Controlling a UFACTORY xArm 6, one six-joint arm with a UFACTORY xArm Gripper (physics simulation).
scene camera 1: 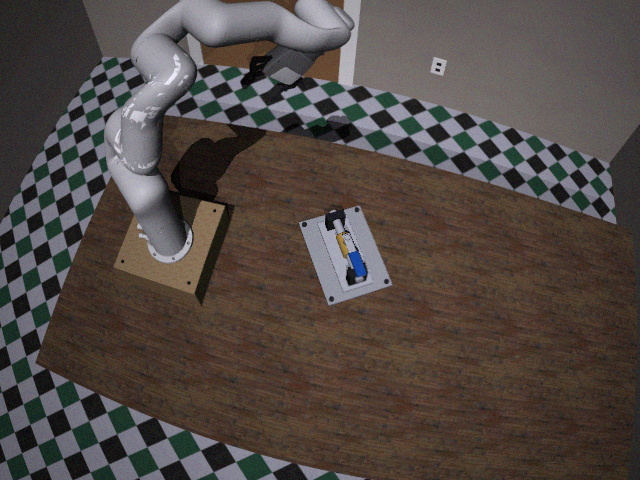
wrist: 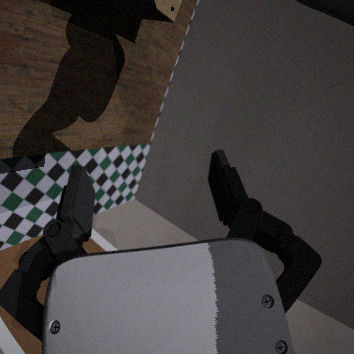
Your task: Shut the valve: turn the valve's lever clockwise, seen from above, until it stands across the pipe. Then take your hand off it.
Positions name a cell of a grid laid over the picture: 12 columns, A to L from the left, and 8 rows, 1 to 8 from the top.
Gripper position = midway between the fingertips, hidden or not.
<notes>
In view: the gripper (scene camera 1: E2) and a grey base plate (scene camera 1: G5).
The gripper is seen too in the wrist view (wrist: F4).
</notes>
